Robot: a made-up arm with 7 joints.
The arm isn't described. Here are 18 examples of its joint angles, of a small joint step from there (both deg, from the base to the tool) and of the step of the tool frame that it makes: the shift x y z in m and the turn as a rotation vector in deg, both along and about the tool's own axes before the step.
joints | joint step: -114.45 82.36 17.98 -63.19 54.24 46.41 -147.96 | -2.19 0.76 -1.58 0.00 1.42 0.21 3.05
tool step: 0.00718 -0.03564 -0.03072 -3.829 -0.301 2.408
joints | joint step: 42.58 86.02 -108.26 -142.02 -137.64 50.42 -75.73 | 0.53 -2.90 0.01 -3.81 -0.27 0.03 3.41
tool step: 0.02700 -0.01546 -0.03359 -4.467 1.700 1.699
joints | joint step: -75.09 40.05 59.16 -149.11 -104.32 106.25 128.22 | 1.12 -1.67 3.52 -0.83 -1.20 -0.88 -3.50
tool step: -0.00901 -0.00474 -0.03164 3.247 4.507 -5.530
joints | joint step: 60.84 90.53 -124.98 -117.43 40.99 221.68 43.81 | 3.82 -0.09 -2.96 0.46 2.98 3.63 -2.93
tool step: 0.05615 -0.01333 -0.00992 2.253 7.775 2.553
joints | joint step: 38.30 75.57 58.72 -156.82 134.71 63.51 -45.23 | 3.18 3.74 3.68 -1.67 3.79 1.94 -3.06
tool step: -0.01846 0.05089 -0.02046 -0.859 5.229 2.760
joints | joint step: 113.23 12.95 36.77 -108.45 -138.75 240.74 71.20 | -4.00 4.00 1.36 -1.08 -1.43 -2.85 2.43
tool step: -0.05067 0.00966 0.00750 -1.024 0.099 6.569
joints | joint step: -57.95 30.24 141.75 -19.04 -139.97 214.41 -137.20 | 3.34 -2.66 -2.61 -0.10 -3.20 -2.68 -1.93
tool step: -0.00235 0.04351 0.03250 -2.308 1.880 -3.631
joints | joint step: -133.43 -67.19 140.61 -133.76 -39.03 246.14 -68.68 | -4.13 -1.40 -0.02 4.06 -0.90 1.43 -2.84
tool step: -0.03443 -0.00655 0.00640 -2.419 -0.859 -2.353
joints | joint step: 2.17 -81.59 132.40 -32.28 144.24 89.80 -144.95 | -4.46 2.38 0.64 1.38 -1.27 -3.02 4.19
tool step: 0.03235 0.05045 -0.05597 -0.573 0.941 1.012
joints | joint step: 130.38 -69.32 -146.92 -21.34 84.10 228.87 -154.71 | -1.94 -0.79 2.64 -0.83 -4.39 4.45 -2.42
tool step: -0.01602 0.00631 0.00841 -3.190 -4.550 -4.043
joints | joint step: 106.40 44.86 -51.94 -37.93 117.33 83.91 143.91 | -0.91 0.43 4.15 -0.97 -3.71 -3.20 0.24
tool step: 0.01345 -0.02831 0.01412 -2.100 3.860 2.818
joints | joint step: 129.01 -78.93 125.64 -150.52 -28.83 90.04 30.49 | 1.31 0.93 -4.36 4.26 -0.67 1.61 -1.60
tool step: 0.00914 0.05921 -0.03184 5.241 3.562 3.116
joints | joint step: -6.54 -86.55 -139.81 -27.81 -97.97 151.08 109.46 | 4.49 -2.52 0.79 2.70 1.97 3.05 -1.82
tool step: -0.05780 -0.02311 -0.01740 4.202 -4.155 -0.867
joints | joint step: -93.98 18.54 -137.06 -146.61 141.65 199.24 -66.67 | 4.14 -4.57 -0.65 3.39 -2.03 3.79 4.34
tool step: -0.00657 -0.03107 0.00111 -0.914 -2.147 0.777
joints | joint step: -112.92 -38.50 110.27 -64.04 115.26 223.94 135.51 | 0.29 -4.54 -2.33 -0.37 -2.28 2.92 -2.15
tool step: 0.03656 0.00239 -0.01831 -0.221 -5.380 -8.234
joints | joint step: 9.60 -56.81 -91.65 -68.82 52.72 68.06 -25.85 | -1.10 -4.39 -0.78 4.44 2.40 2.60 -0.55
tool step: -0.04347 -0.02468 -0.08699 0.635 9.326 -4.941
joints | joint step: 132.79 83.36 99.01 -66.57 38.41 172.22 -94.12 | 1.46 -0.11 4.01 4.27 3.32 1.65 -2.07
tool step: 0.02625 -0.00244 0.00062 -1.894 5.103 2.605
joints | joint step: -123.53 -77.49 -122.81 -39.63 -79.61 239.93 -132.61 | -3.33 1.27 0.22 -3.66 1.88 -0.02 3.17
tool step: -0.02292 -0.01056 -0.01357 1.767 -0.630 4.197
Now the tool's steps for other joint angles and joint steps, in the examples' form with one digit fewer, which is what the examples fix.
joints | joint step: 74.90 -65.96 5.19 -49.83 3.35 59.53 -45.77 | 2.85 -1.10 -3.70 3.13 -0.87 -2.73 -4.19
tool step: -0.0691 0.0116 -0.0358 -0.54 2.12 -0.96
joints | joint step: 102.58 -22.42 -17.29 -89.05 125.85 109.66 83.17 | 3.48 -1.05 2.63 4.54 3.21 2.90 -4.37
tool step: -0.0169 0.0355 0.0584 -3.96 -5.69 -3.09
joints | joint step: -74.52 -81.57 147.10 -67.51 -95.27 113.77 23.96 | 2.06 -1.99 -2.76 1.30 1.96 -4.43 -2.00
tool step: 0.0092 0.0029 -0.0009 -3.83 -4.54 -1.92
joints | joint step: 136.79 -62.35 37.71 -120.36 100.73 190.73 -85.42 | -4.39 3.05 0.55 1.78 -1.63 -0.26 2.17
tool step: -0.0055 0.0049 0.0362 -2.38 -1.99 -0.12
